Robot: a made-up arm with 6 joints.
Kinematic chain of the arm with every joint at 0, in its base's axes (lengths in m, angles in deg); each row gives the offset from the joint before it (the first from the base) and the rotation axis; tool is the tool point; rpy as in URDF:
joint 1: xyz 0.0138 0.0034 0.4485 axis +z
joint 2: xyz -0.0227 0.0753 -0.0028 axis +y
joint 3: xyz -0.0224 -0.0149 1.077 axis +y
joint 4: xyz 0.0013 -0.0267 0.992 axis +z
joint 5: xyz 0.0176 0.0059 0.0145 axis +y
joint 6: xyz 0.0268 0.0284 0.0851 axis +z
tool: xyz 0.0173 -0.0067 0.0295 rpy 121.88 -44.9 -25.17
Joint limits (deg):
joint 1: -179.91..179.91
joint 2: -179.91..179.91
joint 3: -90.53..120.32
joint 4: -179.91..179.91
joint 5: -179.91..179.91
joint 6: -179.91..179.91
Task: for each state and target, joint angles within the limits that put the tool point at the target. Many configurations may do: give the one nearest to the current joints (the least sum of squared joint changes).
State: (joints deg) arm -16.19 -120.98 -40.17 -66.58 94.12 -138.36
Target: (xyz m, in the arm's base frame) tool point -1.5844 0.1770 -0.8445
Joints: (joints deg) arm -8.87 -117.31 -28.02 -65.34 88.37 -138.88
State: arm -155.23 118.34 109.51 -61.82 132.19 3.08
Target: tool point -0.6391 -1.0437 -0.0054
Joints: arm -121.61 69.13 90.46 -61.27 137.48 3.21
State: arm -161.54 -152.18 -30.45 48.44 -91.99 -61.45
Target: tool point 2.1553 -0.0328 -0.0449
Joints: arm -179.91 -101.01 0.36 9.86 -56.79 -52.44
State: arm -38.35 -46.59 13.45 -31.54 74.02 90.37
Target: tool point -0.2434 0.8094 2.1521
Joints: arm -70.89 -47.96 39.10 -25.84 81.03 89.65
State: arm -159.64 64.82 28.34 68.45 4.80 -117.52
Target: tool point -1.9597 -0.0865 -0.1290
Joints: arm -179.63 87.88 37.03 68.18 3.84 -117.46
